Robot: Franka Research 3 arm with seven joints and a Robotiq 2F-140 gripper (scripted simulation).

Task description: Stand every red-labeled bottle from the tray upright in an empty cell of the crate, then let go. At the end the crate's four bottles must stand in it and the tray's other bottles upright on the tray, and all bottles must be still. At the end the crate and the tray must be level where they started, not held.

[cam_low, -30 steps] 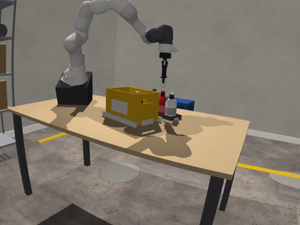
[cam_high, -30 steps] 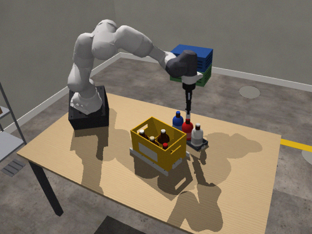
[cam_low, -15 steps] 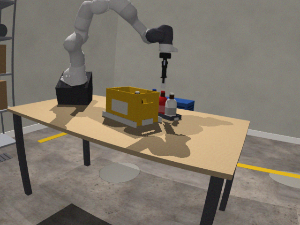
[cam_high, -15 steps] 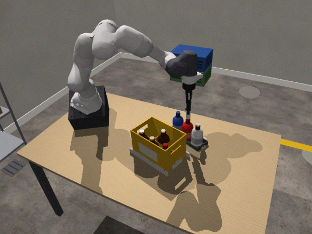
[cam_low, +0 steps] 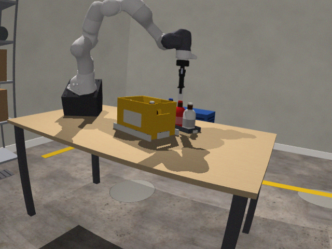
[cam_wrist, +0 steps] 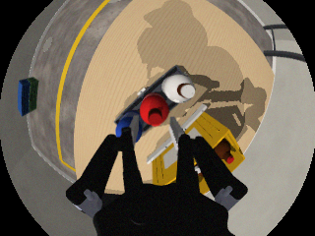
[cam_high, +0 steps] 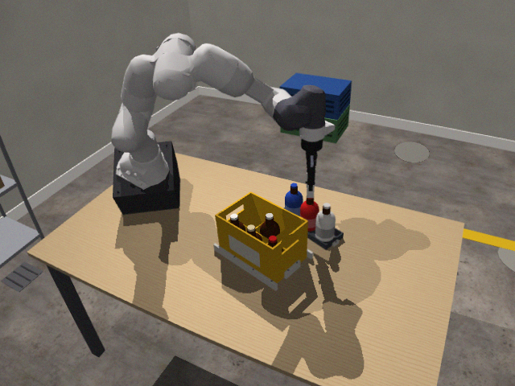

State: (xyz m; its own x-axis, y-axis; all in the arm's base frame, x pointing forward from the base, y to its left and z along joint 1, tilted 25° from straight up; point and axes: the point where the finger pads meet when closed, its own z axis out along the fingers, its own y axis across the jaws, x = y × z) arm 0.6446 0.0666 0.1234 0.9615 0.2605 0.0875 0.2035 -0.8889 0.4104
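My gripper is now 12 cm above the red-labeled bottle. From my hand the other things lie so: blue-labeled bottle: 12 cm below, 7 cm behind, 5 cm to the left; then white-labeled bottle: 12 cm below, 7 cm ahead, 5 cm to the right; then yellow crate: 19 cm to the right, 14 cm behind, 12 cm below.
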